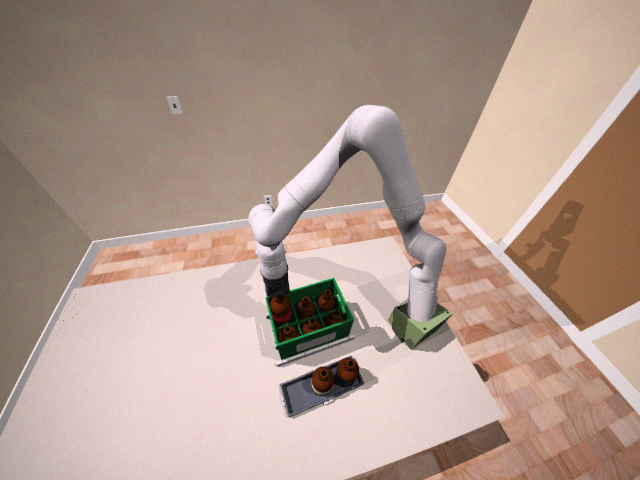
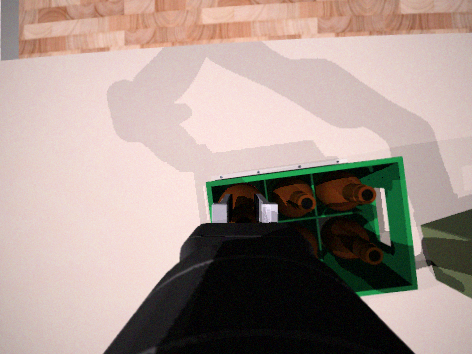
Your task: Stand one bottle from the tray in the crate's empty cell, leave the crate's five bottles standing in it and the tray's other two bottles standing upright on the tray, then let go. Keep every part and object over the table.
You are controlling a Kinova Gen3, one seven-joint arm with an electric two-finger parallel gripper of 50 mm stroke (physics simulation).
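Seen in the pictures: gripper, fingertip midpoint: (image 1: 278,293) (image 2: 243,203); arm's base, link origin: (image 1: 419,312).
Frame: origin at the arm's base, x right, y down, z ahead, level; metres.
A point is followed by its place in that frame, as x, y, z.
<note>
My gripper (image 1: 279,295) {0.187, -0.085, 0.491} (image 2: 243,203) {0.187, -0.085, 0.491} is shut on the neck of a brown bottle with a red band (image 1: 280,307) {0.144, -0.064, 0.496} (image 2: 240,192) {0.197, -0.062, 0.493}. That bottle is upright in the far left cell of the green crate (image 1: 283,351) {0.029, 0.030, 0.519} (image 2: 404,220) {0.134, -0.039, 0.272}, its shoulder higher than its neighbours'; its base is hidden. Other brown bottles (image 1: 306,307) {0.151, 0.002, 0.402} (image 1: 326,301) {0.156, 0.010, 0.320} (image 1: 287,333) {0.064, -0.025, 0.493} (image 1: 311,326) {0.068, -0.015, 0.408} (image 1: 334,317) {0.074, -0.016, 0.320} stand in the crate's other cells. Two bottles, one with a white band (image 1: 322,381) {-0.102, 0.012, 0.423} and one with a blue band (image 1: 347,370) {-0.099, 0.002, 0.339}, stand upright on the dark tray (image 1: 296,400) {-0.109, 0.130, 0.515}.
The crate and tray rest on the pale table (image 1: 155,387) {0.071, 0.136, 0.985} (image 2: 75,150) {0.329, 0.135, 0.917}, with the tray in front of the crate. A white strip (image 1: 310,353) {0.020, 0.113, 0.426} (image 2: 280,170) {0.221, 0.105, 0.401} lies along the crate's side. The arm's green base (image 1: 413,330) {-0.048, 0.023, 0.051} (image 2: 450,245) {0.027, 0.082, 0.066} stands to the right.
</note>
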